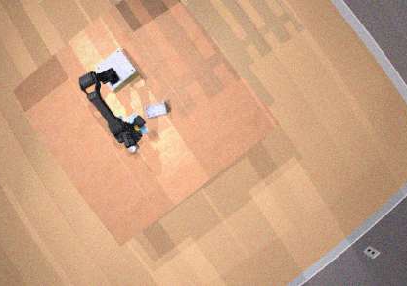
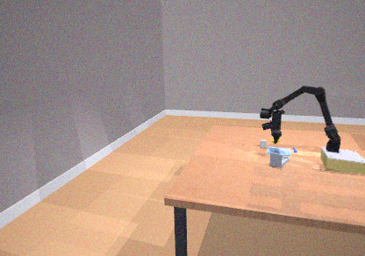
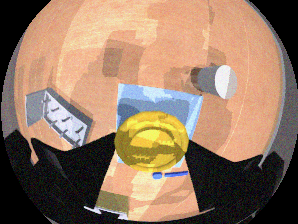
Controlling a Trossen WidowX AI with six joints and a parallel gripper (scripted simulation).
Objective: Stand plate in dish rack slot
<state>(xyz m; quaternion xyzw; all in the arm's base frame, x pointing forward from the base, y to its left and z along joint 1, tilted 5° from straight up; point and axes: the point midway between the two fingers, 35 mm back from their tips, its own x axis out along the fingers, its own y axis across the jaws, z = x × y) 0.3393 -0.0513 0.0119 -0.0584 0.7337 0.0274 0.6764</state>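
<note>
Now: gripper tip 5 cm past the grey dish rack, 17 cm to the right of it and 5 cm above it. From my gripper tip the other things lie so: light blue mat: 3 cm behind, 2 cm to the right, 7 cm below; yellow plate: 1 cm above; white cup: 8 cm ahead, 8 cm to the right, 5 cm below.
</note>
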